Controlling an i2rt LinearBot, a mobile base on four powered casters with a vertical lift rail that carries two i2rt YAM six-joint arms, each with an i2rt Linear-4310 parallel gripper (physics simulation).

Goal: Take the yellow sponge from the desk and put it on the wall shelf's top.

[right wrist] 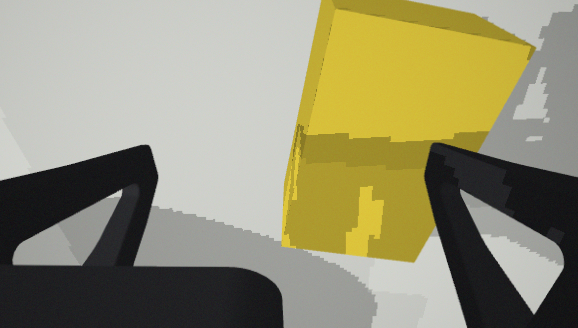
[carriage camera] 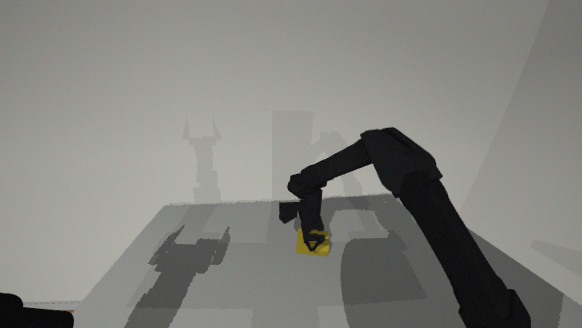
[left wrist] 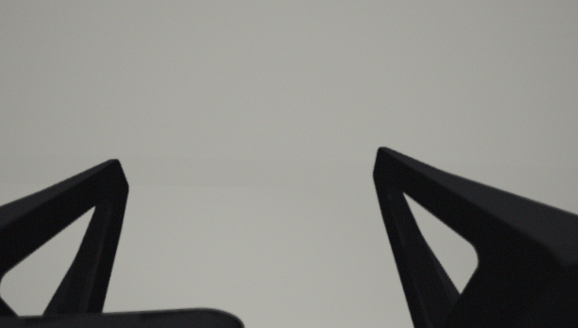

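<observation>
The yellow sponge lies flat on the grey desk. My right gripper is open and points down above the sponge. In the right wrist view the sponge sits right of the middle between the fingers, turned slightly, and the right fingertip overlaps its lower right edge. How high the fingertips are above it I cannot tell. My left gripper is open and empty, facing the pale wall. The wall shelf does not show in these views.
The pale wall rises behind the desk. Shadows of both arms fall on the desk and the wall. A black arm part shows at the lower left of the carriage view. The right arm reaches in from the right.
</observation>
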